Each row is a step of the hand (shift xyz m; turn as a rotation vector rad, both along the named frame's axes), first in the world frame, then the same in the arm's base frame.
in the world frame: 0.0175 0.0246 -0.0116 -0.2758 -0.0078 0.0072
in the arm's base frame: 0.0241 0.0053 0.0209 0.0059 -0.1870 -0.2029
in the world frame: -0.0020 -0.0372 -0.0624 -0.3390 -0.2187 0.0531
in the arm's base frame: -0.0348 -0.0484 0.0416 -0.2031 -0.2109 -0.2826
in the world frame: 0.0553 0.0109 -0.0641 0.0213 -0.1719 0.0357
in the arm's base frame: 0.0104 -0.0068 0.0844 -0.1739 0.0299 -0.0115
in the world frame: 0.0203 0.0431 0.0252 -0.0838 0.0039 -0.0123
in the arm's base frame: 0.0411 0.0348 -0.0025 0.0086 -0.0668 -0.0515
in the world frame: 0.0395 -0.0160 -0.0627 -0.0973 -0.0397 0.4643
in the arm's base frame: -0.0157 -0.0184 0.0718 -0.0514 0.2626 -0.3937
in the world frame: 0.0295 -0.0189 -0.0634 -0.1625 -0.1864 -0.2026
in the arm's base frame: -0.0181 -0.0261 0.0651 -0.1706 -0.2694 0.0225
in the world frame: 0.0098 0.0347 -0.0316 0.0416 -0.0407 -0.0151
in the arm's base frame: 0.0353 -0.0137 0.0294 -0.0422 0.0156 0.0399
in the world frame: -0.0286 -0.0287 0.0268 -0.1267 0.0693 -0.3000
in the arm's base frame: -0.0282 -0.0024 -0.0395 0.0863 -0.2988 0.1189
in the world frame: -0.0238 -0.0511 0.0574 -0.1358 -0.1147 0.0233
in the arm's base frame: -0.0519 0.0215 -0.0576 -0.1085 -0.0847 -0.1149
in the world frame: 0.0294 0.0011 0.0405 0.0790 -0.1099 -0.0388
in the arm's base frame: -0.0018 0.0495 -0.0071 -0.1123 0.0204 0.0825
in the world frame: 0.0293 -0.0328 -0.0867 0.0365 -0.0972 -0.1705
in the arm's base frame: -0.0311 -0.0437 0.0811 -0.0927 -0.1027 0.1439
